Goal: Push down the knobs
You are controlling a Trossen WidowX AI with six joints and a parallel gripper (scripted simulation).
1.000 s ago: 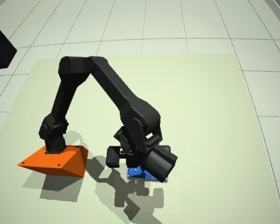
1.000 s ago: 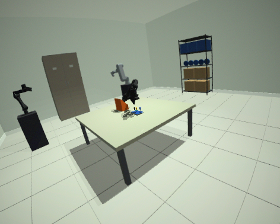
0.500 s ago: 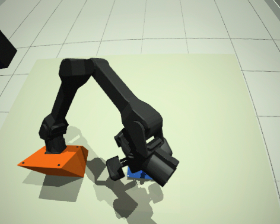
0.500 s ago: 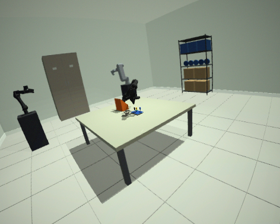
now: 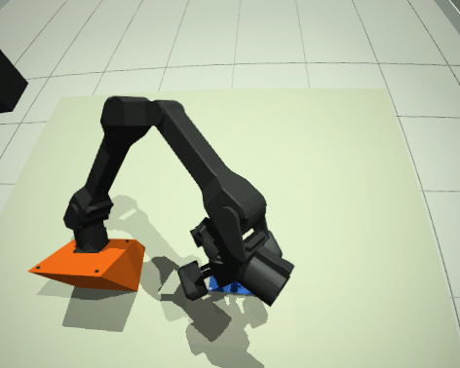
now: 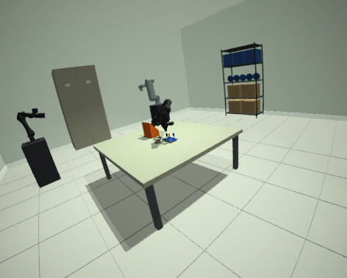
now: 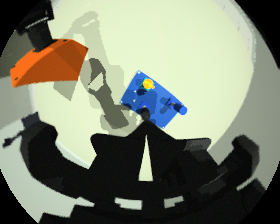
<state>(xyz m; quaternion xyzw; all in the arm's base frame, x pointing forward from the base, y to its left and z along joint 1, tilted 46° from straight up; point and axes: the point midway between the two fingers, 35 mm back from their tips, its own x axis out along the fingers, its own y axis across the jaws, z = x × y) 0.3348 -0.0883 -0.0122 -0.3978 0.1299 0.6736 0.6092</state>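
Right now my gripper tip is 40 mm above the black knob. From my gripper tip the other things lie so: yellow knob: 50 mm to the left, 50 mm below, 20 mm behind.
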